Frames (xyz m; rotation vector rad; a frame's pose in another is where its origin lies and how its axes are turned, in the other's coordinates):
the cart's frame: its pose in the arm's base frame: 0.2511 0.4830 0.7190 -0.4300 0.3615 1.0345
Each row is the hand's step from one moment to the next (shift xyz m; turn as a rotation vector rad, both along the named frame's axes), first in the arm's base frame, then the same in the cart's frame.
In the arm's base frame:
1: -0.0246 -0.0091 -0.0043 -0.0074 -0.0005 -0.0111
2: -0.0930 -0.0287 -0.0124 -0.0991 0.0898 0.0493
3: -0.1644 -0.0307 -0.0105 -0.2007 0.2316 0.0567
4: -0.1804 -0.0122 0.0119 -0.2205 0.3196 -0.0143
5: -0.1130 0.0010 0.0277 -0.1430 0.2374 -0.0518
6: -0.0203 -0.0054 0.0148 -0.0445 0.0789 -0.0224
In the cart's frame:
1: -0.0161 0.0184 -0.0104 0.0015 0.0082 -0.0104
2: -0.0587 0.0714 -0.0331 -0.0032 0.1185 0.0791
3: -0.0943 0.1330 -0.0386 0.0512 0.2694 0.1482
4: -0.0988 0.1515 -0.0114 0.1415 0.3378 0.1298
5: -0.0652 0.0952 0.0146 0.1346 0.2397 0.0628
6: -0.0206 0.0130 0.0083 0.0486 0.0779 0.0167

